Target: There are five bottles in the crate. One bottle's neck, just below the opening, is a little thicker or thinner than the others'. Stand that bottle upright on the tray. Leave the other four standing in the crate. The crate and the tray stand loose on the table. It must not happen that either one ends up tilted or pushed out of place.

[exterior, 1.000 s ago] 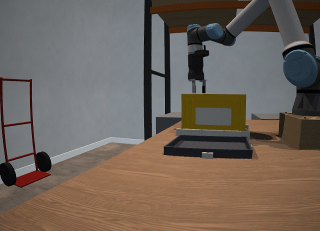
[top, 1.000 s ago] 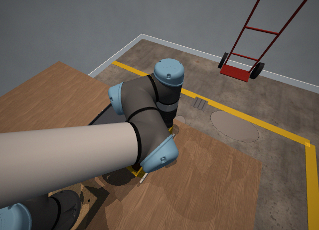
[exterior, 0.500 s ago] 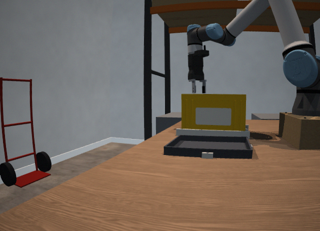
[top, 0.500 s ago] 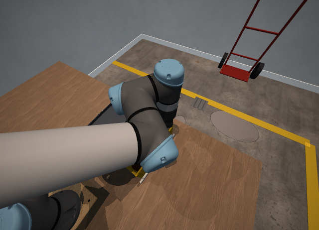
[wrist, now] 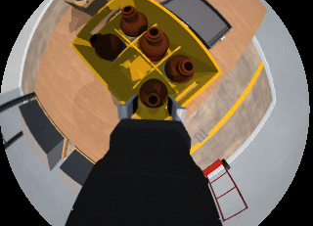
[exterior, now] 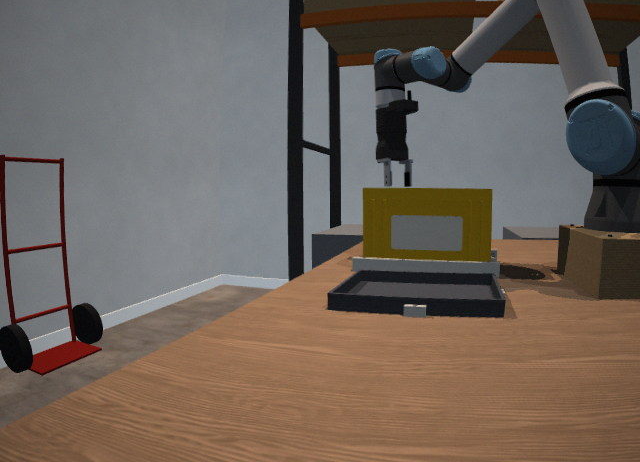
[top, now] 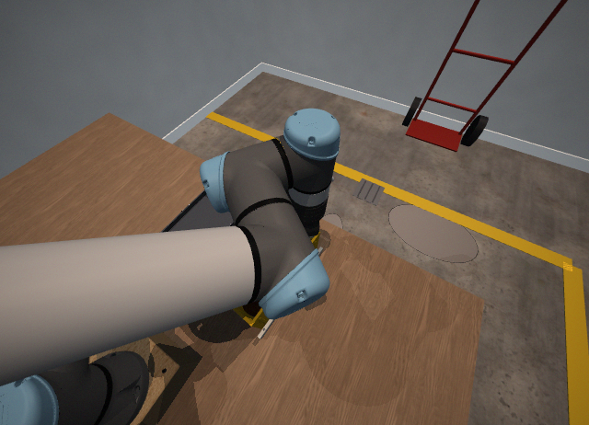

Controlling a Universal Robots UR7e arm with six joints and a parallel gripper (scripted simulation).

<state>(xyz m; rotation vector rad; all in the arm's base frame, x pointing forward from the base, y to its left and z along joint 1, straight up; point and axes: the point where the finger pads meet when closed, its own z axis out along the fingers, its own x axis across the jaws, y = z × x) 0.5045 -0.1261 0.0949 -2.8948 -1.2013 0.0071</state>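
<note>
My gripper is now 9 cm past the yellow crate, 5 cm to the right of it and 11 cm above it. Round my hand: glass bottle (18 cm behind, 11 cm below); then dark tray (11 cm behind, 34 cm to the left, 19 cm below).
</note>
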